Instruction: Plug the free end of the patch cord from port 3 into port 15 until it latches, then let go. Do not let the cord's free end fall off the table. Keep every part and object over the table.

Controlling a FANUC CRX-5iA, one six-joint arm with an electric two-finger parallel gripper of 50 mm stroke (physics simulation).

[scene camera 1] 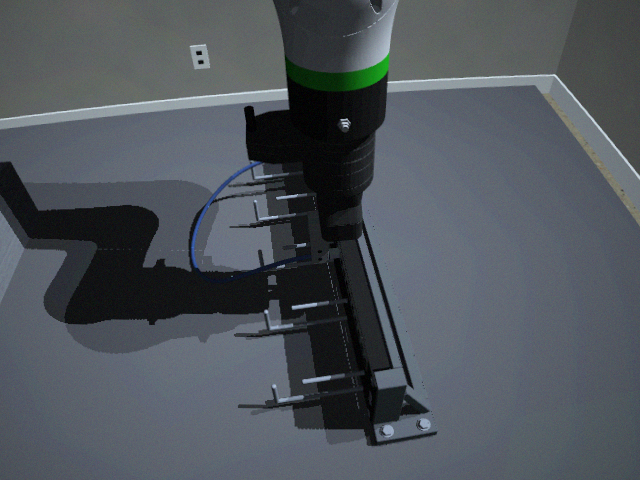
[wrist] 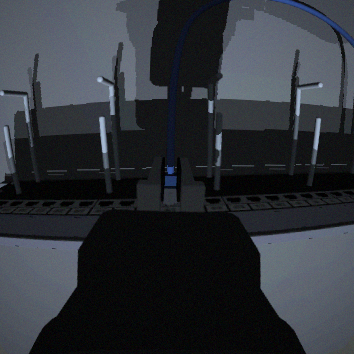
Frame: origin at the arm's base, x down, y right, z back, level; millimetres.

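Seen in the pictures: gripper, between the fingertips: [scene camera 1: 319,256] [wrist: 170,170].
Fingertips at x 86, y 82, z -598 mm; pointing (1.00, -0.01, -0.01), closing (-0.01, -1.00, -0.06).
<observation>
Offsets run from my fingertips to a thing's top centre. "pt": to the spot under its first point. Level surfaces: height alone.
The black patch panel @(dy -42, dx -23, dz -36 mm) [scene camera 1: 364,304] [wrist: 45,228] stands on the table, its row of ports @(pt dy -53, dx -16, dz -25 mm) [wrist: 240,205] facing the cord side. The blue patch cord [scene camera 1: 192,242] [wrist: 173,95] loops out over the table; its far end is hidden behind the arm in the scene view. My gripper [scene camera 1: 321,253] [wrist: 170,170] is at the port row, shut on the cord's blue plug @(pt dy +0, dx -7, dz -6 mm) [wrist: 170,180], which points towards the panel. The plug's front is hidden by the fingers and shadow, so I cannot tell how deep it sits. The port numbers are not readable.
Straight pale rods @(pt dy +59, dx +20, dz +21 mm) [scene camera 1: 310,305] [wrist: 104,135] and hooked rods [scene camera 1: 268,321] [wrist: 297,105] stick out from the panel's port side, on both sides of my gripper. A bolted bracket foot @(dy +203, dx +64, dz -60 mm) [scene camera 1: 405,432] carries the panel's near end. Dark arm shadows cover part of the table @(dx +76 mm) [scene camera 1: 491,258].
</observation>
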